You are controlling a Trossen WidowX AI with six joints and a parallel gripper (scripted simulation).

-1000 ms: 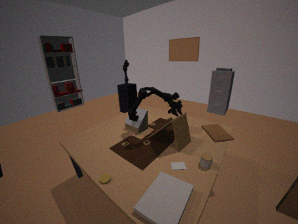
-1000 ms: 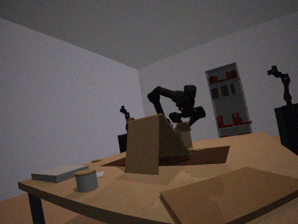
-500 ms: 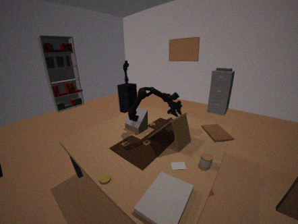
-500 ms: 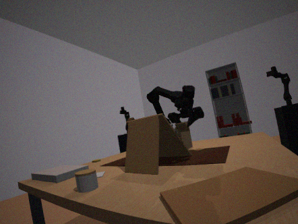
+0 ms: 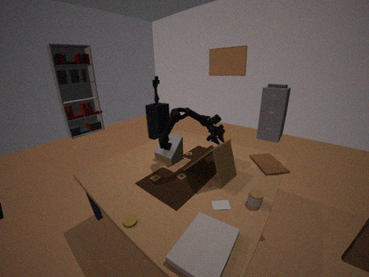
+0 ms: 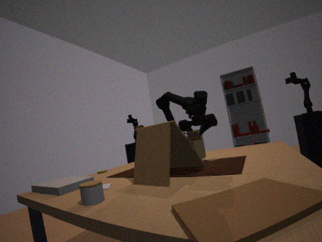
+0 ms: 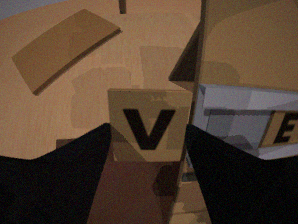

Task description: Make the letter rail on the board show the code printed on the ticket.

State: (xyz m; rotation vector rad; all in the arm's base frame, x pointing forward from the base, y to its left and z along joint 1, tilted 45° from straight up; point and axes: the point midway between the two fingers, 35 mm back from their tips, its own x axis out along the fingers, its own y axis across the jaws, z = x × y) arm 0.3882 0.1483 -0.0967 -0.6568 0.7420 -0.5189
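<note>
Now: gripper tip 130 mm to the left of the tile marked e and 30 mm past it. Round my gripper tip: white ticket: 140 mm to the right, 90 mm behind, 70 mm below; tile marked v: right at my gripper tip; tile marked t: 190 mm to the right, 40 mm behind.
</note>
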